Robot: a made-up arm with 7 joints. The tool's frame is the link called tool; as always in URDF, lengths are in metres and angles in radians. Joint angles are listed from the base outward.
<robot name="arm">
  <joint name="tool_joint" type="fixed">
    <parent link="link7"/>
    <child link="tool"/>
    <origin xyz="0 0 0" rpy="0 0 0"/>
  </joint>
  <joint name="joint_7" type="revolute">
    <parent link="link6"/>
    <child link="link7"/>
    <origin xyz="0 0 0" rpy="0 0 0"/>
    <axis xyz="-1 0 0"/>
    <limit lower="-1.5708" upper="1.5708"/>
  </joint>
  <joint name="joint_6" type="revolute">
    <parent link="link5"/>
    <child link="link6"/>
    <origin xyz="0 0 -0.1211" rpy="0 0 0"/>
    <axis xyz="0 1 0"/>
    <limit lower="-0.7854" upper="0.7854"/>
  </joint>
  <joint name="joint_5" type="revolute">
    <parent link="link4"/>
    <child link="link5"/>
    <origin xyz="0 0 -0.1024" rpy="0 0 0"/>
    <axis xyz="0 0 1"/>
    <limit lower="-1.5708" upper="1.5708"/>
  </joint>
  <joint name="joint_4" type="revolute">
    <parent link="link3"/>
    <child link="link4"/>
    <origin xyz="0 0 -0.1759" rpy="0 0 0"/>
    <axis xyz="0 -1 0"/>
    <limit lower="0" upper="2.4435"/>
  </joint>
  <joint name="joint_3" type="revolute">
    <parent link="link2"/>
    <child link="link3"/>
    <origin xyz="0 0 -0.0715" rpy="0 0 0"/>
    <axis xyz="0 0 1"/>
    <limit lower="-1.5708" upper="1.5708"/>
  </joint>
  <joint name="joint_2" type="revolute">
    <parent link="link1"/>
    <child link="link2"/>
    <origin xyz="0 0.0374 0" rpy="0 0 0"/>
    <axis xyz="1 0 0"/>
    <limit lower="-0.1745" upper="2"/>
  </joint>
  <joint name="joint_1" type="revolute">
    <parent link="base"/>
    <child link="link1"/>
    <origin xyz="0 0.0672 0" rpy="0 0 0"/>
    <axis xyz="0 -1 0"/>
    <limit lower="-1.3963" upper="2"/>
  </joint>
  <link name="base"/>
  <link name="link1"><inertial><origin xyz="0.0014 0.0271 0.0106"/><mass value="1.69"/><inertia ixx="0.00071" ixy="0" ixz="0" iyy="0.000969" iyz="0" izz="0.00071"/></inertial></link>
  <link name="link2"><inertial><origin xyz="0.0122 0.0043 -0.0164"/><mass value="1.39"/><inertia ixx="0.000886" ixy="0" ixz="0" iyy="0.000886" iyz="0" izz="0.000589"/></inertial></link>
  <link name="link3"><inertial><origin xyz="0.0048 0.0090 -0.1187"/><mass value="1.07"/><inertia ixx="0.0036" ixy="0" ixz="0" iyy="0.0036" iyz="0" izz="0.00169"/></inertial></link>
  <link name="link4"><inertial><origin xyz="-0.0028 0.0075 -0.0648"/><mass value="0.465"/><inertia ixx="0.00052" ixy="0" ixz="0" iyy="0.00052" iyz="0" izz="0.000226"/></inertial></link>
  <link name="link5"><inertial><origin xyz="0.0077 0.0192 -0.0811"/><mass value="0.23"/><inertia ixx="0.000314" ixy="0" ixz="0" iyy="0.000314" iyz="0" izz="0.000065"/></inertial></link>
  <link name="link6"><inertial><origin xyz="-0.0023 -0.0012 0.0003"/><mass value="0.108"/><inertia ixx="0.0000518" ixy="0" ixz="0" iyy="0.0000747" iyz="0" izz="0.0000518"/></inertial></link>
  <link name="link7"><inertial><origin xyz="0.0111 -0.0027 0.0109"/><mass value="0.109"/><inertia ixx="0.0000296" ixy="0" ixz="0" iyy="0.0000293" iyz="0" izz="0.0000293"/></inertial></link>
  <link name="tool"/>
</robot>
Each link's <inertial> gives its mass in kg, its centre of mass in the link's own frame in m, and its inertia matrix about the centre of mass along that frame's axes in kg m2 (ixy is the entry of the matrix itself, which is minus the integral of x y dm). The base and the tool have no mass. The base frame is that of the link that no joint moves.
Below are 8 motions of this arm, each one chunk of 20 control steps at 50 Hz.
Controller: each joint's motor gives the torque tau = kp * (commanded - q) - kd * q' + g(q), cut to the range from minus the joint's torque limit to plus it. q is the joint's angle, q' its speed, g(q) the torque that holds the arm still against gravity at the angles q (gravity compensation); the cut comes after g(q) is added. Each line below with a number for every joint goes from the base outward.
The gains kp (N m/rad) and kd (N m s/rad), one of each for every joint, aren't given. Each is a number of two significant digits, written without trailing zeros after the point. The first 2 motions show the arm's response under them.
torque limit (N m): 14 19 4 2.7 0.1 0.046 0.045
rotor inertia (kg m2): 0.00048 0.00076 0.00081 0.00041 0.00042 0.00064 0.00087
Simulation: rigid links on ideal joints. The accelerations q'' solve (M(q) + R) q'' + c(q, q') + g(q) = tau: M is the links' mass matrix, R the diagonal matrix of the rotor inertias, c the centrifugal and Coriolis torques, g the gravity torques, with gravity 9.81 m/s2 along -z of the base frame. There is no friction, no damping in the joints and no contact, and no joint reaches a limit. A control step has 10 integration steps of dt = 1/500 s. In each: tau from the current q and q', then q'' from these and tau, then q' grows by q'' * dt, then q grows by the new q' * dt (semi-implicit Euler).
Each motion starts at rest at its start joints. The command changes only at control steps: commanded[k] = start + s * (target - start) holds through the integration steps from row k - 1 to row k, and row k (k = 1, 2, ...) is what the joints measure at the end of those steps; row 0 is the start. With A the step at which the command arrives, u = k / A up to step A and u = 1 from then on. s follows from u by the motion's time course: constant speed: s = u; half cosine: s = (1 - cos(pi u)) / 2; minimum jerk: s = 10 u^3 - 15 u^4 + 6 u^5; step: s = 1 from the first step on.
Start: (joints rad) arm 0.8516 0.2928 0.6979 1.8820 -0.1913 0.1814 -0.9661
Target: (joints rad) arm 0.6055 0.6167 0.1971 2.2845 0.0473 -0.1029 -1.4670
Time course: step
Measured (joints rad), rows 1 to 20:
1: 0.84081 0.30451 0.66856 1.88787 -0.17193 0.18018 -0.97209
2: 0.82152 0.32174 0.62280 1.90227 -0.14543 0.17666 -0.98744
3: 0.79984 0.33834 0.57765 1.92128 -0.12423 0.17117 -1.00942
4: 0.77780 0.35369 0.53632 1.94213 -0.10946 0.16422 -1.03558
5: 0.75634 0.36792 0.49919 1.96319 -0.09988 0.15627 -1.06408
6: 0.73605 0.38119 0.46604 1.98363 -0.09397 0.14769 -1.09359
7: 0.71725 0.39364 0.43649 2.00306 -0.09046 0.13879 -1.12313
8: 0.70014 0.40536 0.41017 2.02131 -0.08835 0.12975 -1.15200
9: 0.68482 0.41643 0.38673 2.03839 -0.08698 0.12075 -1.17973
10: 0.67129 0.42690 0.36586 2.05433 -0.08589 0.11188 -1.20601
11: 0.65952 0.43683 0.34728 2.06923 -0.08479 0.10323 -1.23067
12: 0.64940 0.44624 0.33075 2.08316 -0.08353 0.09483 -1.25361
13: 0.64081 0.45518 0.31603 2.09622 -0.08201 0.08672 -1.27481
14: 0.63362 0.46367 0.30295 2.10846 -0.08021 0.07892 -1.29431
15: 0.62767 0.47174 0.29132 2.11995 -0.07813 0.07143 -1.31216
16: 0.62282 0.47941 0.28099 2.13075 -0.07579 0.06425 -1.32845
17: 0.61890 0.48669 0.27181 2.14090 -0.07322 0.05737 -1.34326
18: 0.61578 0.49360 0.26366 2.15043 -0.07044 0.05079 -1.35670
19: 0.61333 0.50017 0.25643 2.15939 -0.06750 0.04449 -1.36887
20: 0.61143 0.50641 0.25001 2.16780 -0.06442 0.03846 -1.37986
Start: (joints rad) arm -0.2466 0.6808 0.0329 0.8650 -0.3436 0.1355 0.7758
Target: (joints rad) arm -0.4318 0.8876 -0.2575 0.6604 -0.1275 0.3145 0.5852
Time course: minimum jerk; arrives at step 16
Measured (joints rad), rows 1 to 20:
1: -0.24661 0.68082 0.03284 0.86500 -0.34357 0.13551 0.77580
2: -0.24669 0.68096 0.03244 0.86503 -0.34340 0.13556 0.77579
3: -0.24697 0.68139 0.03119 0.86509 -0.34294 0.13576 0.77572
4: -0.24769 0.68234 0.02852 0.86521 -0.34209 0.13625 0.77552
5: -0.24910 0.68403 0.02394 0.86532 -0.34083 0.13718 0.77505
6: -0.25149 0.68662 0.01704 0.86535 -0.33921 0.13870 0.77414
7: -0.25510 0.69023 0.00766 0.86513 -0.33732 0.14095 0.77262
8: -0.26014 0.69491 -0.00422 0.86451 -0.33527 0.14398 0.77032
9: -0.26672 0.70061 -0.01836 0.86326 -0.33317 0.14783 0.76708
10: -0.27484 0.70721 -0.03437 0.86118 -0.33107 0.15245 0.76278
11: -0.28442 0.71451 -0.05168 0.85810 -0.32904 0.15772 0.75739
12: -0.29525 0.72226 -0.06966 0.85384 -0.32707 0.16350 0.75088
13: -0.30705 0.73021 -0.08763 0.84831 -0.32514 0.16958 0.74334
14: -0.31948 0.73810 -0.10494 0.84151 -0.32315 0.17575 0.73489
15: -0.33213 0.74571 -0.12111 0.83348 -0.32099 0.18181 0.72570
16: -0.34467 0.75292 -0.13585 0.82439 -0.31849 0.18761 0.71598
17: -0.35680 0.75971 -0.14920 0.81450 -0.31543 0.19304 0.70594
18: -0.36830 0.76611 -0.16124 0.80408 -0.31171 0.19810 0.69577
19: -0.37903 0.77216 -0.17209 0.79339 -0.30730 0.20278 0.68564
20: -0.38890 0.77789 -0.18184 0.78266 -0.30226 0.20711 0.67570
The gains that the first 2 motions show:
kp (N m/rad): 8.6 13 4.8 1.5 0.033 0.039 0.047
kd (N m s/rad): 1.3 4.8 0.9 0.49 0.015 0.021 0.012
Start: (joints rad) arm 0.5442 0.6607 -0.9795 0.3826 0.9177 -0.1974 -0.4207
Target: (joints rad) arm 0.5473 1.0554 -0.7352 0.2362 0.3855 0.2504 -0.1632
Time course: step
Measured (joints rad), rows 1 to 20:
1: 0.54007 0.66766 -0.96267 0.39548 0.90654 -0.19274 -0.41990
2: 0.53643 0.68012 -0.94364 0.40697 0.88298 -0.18273 -0.41725
3: 0.53466 0.69470 -0.92519 0.41151 0.85351 -0.17003 -0.41243
4: 0.53443 0.71046 -0.90759 0.41059 0.82282 -0.15604 -0.40544
5: 0.53532 0.72684 -0.89097 0.40588 0.79351 -0.14150 -0.39647
6: 0.53696 0.74343 -0.87541 0.39867 0.76681 -0.12687 -0.38581
7: 0.53905 0.75993 -0.86096 0.38991 0.74315 -0.11238 -0.37380
8: 0.54133 0.77612 -0.84766 0.38031 0.72250 -0.09819 -0.36080
9: 0.54361 0.79186 -0.83549 0.37035 0.70461 -0.08437 -0.34712
10: 0.54575 0.80703 -0.82442 0.36037 0.68913 -0.07098 -0.33309
11: 0.54764 0.82155 -0.81442 0.35060 0.67566 -0.05806 -0.31896
12: 0.54924 0.83540 -0.80541 0.34117 0.66385 -0.04562 -0.30496
13: 0.55050 0.84855 -0.79734 0.33216 0.65339 -0.03367 -0.29131
14: 0.55144 0.86100 -0.79013 0.32363 0.64402 -0.02222 -0.27813
15: 0.55206 0.87276 -0.78371 0.31557 0.63551 -0.01125 -0.26558
16: 0.55241 0.88384 -0.77801 0.30801 0.62768 -0.00076 -0.25372
17: 0.55251 0.89427 -0.77295 0.30092 0.62041 0.00927 -0.24263
18: 0.55242 0.90408 -0.76847 0.29429 0.61358 0.01885 -0.23234
19: 0.55217 0.91330 -0.76450 0.28812 0.60711 0.02801 -0.22286
20: 0.55181 0.92196 -0.76099 0.28239 0.60092 0.03676 -0.21421

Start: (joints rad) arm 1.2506 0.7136 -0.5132 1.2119 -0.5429 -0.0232 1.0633
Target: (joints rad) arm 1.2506 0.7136 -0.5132 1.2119 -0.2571 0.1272 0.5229
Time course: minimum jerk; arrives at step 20
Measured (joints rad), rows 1 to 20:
1: 1.25060 0.71360 -0.51320 1.21190 -0.54290 -0.02320 1.06329
2: 1.25060 0.71360 -0.51320 1.21190 -0.54287 -0.02318 1.06323
3: 1.25060 0.71360 -0.51320 1.21190 -0.54276 -0.02313 1.06300
4: 1.25060 0.71360 -0.51321 1.21191 -0.54248 -0.02298 1.06239
5: 1.25060 0.71360 -0.51321 1.21192 -0.54190 -0.02269 1.06110
6: 1.25060 0.71359 -0.51322 1.21194 -0.54090 -0.02218 1.05879
7: 1.25060 0.71359 -0.51324 1.21196 -0.53934 -0.02140 1.05508
8: 1.25061 0.71358 -0.51325 1.21199 -0.53708 -0.02028 1.04958
9: 1.25061 0.71358 -0.51327 1.21203 -0.53401 -0.01877 1.04197
10: 1.25061 0.71357 -0.51329 1.21207 -0.53007 -0.01684 1.03197
11: 1.25062 0.71356 -0.51331 1.21212 -0.52520 -0.01448 1.01941
12: 1.25063 0.71355 -0.51333 1.21217 -0.51941 -0.01170 1.00420
13: 1.25063 0.71354 -0.51334 1.21222 -0.51273 -0.00852 0.98641
14: 1.25064 0.71353 -0.51335 1.21227 -0.50526 -0.00498 0.96621
15: 1.25065 0.71353 -0.51335 1.21231 -0.49710 -0.00115 0.94389
16: 1.25066 0.71352 -0.51335 1.21235 -0.48842 0.00290 0.91985
17: 1.25067 0.71352 -0.51334 1.21237 -0.47936 0.00710 0.89456
18: 1.25068 0.71352 -0.51333 1.21239 -0.47012 0.01135 0.86854
19: 1.25069 0.71352 -0.51331 1.21239 -0.46085 0.01560 0.84233
20: 1.25069 0.71353 -0.51329 1.21238 -0.45171 0.01978 0.81642

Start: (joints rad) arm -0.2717 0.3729 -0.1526 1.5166 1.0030 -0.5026 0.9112
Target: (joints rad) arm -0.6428 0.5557 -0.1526 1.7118 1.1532 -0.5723 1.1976
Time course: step
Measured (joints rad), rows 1 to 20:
1: -0.27938 0.37805 -0.15554 1.52669 1.00751 -0.50303 0.91571
2: -0.29733 0.38621 -0.15644 1.54558 1.01168 -0.50354 0.92568
3: -0.32165 0.39494 -0.15539 1.56557 1.01123 -0.50389 0.93889
4: -0.34978 0.40361 -0.15372 1.58340 1.00706 -0.50425 0.95404
5: -0.37990 0.41194 -0.15217 1.59794 1.00148 -0.50484 0.97026
6: -0.41067 0.41982 -0.15106 1.60907 0.99658 -0.50582 0.98690
7: -0.44106 0.42721 -0.15049 1.61713 0.99384 -0.50726 1.00348
8: -0.47031 0.43411 -0.15044 1.62264 0.99403 -0.50916 1.01963
9: -0.49786 0.44056 -0.15082 1.62615 0.99736 -0.51146 1.03510
10: -0.52334 0.44660 -0.15151 1.62819 1.00365 -0.51409 1.04968
11: -0.54650 0.45227 -0.15241 1.62922 1.01246 -0.51695 1.06326
12: -0.56721 0.45759 -0.15341 1.62960 1.02325 -0.51997 1.07578
13: -0.58547 0.46262 -0.15443 1.62964 1.03543 -0.52306 1.08723
14: -0.60130 0.46738 -0.15541 1.62958 1.04842 -0.52614 1.09764
15: -0.61481 0.47189 -0.15630 1.62958 1.06171 -0.52918 1.10705
16: -0.62613 0.47617 -0.15706 1.62977 1.07487 -0.53211 1.11553
17: -0.63544 0.48024 -0.15768 1.63022 1.08756 -0.53490 1.12316
18: -0.64292 0.48412 -0.15815 1.63099 1.09951 -0.53754 1.13002
19: -0.64875 0.48781 -0.15847 1.63210 1.11052 -0.53999 1.13620
20: -0.65313 0.49133 -0.15864 1.63354 1.12046 -0.54226 1.14178

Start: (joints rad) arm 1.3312 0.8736 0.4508 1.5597 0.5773 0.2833 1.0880
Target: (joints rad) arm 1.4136 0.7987 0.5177 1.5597 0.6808 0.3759 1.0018
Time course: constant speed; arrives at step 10
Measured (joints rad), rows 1 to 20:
1: 1.33158 0.87331 0.45120 1.55964 0.57732 0.28340 1.08788
2: 1.33267 0.87261 0.45216 1.55945 0.57756 0.28368 1.08747
3: 1.33456 0.87150 0.45368 1.55914 0.57819 0.28420 1.08668
4: 1.33725 0.87004 0.45573 1.55875 0.57932 0.28499 1.08547
5: 1.34068 0.86825 0.45827 1.55835 0.58097 0.28607 1.08379
6: 1.34479 0.86616 0.46127 1.55795 0.58312 0.28745 1.08165
7: 1.34952 0.86379 0.46470 1.55760 0.58571 0.28914 1.07905
8: 1.35477 0.86116 0.46850 1.55731 0.58870 0.29113 1.07599
9: 1.36050 0.85828 0.47265 1.55708 0.59202 0.29341 1.07249
10: 1.36663 0.85517 0.47711 1.55693 0.59564 0.29598 1.06856
11: 1.37273 0.85213 0.48143 1.55691 0.59949 0.29873 1.06435
12: 1.37843 0.84930 0.48541 1.55707 0.60336 0.30155 1.06004
13: 1.38357 0.84666 0.48902 1.55741 0.60705 0.30439 1.05574
14: 1.38814 0.84419 0.49229 1.55787 0.61045 0.30719 1.05153
15: 1.39213 0.84187 0.49522 1.55839 0.61352 0.30994 1.04746
16: 1.39559 0.83968 0.49784 1.55894 0.61628 0.31260 1.04356
17: 1.39856 0.83760 0.50017 1.55947 0.61878 0.31517 1.03985
18: 1.40109 0.83562 0.50222 1.55997 0.62106 0.31764 1.03635
19: 1.40323 0.83373 0.50404 1.56041 0.62318 0.32001 1.03306
20: 1.40504 0.83194 0.50564 1.56079 0.62518 0.32228 1.02999

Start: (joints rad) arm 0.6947 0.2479 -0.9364 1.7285 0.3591 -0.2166 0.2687
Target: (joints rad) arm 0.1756 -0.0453 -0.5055 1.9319 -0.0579 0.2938 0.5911
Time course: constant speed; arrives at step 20
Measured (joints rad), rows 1 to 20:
1: 0.69385 0.24734 -0.93458 1.72869 0.35874 -0.21637 0.26879
2: 0.69142 0.24603 -0.93021 1.72940 0.35783 -0.21554 0.26930
3: 0.68713 0.24402 -0.92352 1.73082 0.35624 -0.21390 0.27054
4: 0.68084 0.24135 -0.91488 1.73296 0.35388 -0.21135 0.27269
5: 0.67248 0.23805 -0.90462 1.73578 0.35065 -0.20785 0.27586
6: 0.66209 0.23415 -0.89303 1.73922 0.34654 -0.20343 0.28008
7: 0.64970 0.22968 -0.88036 1.74321 0.34156 -0.19812 0.28535
8: 0.63543 0.22465 -0.86681 1.74764 0.33573 -0.19197 0.29162
9: 0.61938 0.21909 -0.85252 1.75246 0.32914 -0.18505 0.29883
10: 0.60170 0.21304 -0.83762 1.75758 0.32184 -0.17740 0.30690
11: 0.58253 0.20651 -0.82221 1.76294 0.31392 -0.16909 0.31575
12: 0.56201 0.19953 -0.80636 1.76851 0.30545 -0.16014 0.32531
13: 0.54031 0.19212 -0.79011 1.77423 0.29649 -0.15060 0.33550
14: 0.51758 0.18432 -0.77350 1.78008 0.28711 -0.14051 0.34625
15: 0.49396 0.17613 -0.75657 1.78605 0.27734 -0.12988 0.35750
16: 0.46959 0.16759 -0.73932 1.79211 0.26724 -0.11876 0.36920
17: 0.44460 0.15871 -0.72179 1.79827 0.25682 -0.10714 0.38129
18: 0.41910 0.14952 -0.70397 1.80453 0.24610 -0.09506 0.39374
19: 0.39320 0.14002 -0.68589 1.81090 0.23510 -0.08252 0.40651
20: 0.36699 0.13025 -0.66754 1.81737 0.22382 -0.06954 0.41957

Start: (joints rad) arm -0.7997 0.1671 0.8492 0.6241 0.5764 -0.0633 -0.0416
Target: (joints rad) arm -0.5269 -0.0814 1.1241 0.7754 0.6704 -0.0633 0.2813
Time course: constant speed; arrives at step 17
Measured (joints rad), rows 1 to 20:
1: -0.79930 0.16671 0.85102 0.62435 0.57603 -0.06328 -0.04138
2: -0.79823 0.16574 0.85473 0.62491 0.57560 -0.06320 -0.04053
3: -0.79632 0.16415 0.86003 0.62572 0.57539 -0.06306 -0.03876
4: -0.79342 0.16193 0.86667 0.62678 0.57558 -0.06289 -0.03589
5: -0.78944 0.15907 0.87445 0.62808 0.57628 -0.06268 -0.03183
6: -0.78434 0.15557 0.88320 0.62965 0.57751 -0.06247 -0.02653
7: -0.77808 0.15147 0.89276 0.63152 0.57925 -0.06225 -0.02001
8: -0.77066 0.14677 0.90302 0.63372 0.58147 -0.06203 -0.01231
9: -0.76212 0.14151 0.91388 0.63627 0.58410 -0.06182 -0.00351
10: -0.75248 0.13571 0.92524 0.63919 0.58706 -0.06161 0.00633
11: -0.74180 0.12940 0.93703 0.64250 0.59029 -0.06140 0.01710
12: -0.73015 0.12262 0.94919 0.64620 0.59372 -0.06120 0.02871
13: -0.71759 0.11537 0.96168 0.65030 0.59729 -0.06101 0.04109
14: -0.70420 0.10770 0.97444 0.65479 0.60095 -0.06082 0.05413
15: -0.69005 0.09963 0.98744 0.65965 0.60465 -0.06063 0.06775
16: -0.67524 0.09118 1.00066 0.66488 0.60837 -0.06045 0.08189
17: -0.65982 0.08238 1.01406 0.67045 0.61208 -0.06028 0.09648
18: -0.64431 0.07364 1.02585 0.67596 0.61614 -0.06016 0.11124
19: -0.62905 0.06516 1.03589 0.68127 0.62036 -0.06015 0.12574
20: -0.61429 0.05701 1.04446 0.68641 0.62456 -0.06026 0.13964

